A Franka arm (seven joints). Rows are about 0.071 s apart.
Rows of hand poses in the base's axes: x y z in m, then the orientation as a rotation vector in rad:
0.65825, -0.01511, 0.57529, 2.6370, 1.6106, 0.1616
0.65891, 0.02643, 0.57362, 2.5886, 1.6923, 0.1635
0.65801, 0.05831, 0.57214, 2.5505, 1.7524, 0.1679
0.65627, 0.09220, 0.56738, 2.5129, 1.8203, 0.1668
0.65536, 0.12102, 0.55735, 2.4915, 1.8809, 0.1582
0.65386, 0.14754, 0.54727, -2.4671, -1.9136, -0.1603
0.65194, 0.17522, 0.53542, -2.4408, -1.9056, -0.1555
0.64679, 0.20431, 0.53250, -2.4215, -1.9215, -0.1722
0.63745, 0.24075, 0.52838, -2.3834, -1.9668, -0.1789
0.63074, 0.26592, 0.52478, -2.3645, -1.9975, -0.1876
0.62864, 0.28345, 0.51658, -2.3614, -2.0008, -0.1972
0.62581, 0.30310, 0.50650, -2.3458, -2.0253, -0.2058
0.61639, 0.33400, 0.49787, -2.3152, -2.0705, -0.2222
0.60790, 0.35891, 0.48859, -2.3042, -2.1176, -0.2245
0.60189, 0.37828, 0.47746, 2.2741, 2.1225, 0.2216
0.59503, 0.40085, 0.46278, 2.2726, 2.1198, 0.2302
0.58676, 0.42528, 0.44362, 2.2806, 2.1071, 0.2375
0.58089, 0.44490, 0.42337, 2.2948, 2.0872, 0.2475
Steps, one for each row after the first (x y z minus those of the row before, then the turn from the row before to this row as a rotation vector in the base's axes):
0.00066, 0.04154, -0.00167, -0.0005, 0.0000, 0.0614
-0.00090, 0.03188, -0.00148, 0.0006, -0.0017, 0.0460
-0.00174, 0.03389, -0.00476, 0.0035, 0.0049, 0.0501
-0.00091, 0.02882, -0.01003, 0.0091, 0.0150, 0.0403
-0.00150, 0.02652, -0.01008, 0.0244, 0.0170, 0.0276
-0.00192, 0.02768, -0.01185, 0.0188, 0.0174, 0.0077
-0.00515, 0.02909, -0.00292, 0.0098, -0.0066, 0.0157
-0.00934, 0.03644, -0.00412, 0.0022, -0.0050, 0.0381
-0.00671, 0.02517, -0.00360, -0.0016, -0.0090, 0.0225
-0.00210, 0.01753, -0.00820, 0.0036, -0.0051, 0.0028
-0.00283, 0.01965, -0.01008, -0.0007, -0.0081, 0.0181
-0.00942, 0.03090, -0.00863, -0.0007, -0.0149, 0.0340
-0.00849, 0.02491, -0.00928, -0.0185, -0.0176, 0.0253
-0.00601, 0.01937, -0.01113, -0.0213, -0.0183, 0.0134
-0.00686, 0.02257, -0.01468, 0.0022, -0.0057, -0.0007
-0.00827, 0.02443, -0.01916, 0.0022, -0.0046, -0.0095
-0.00587, 0.01962, -0.02025, 0.0039, -0.0057, -0.0156

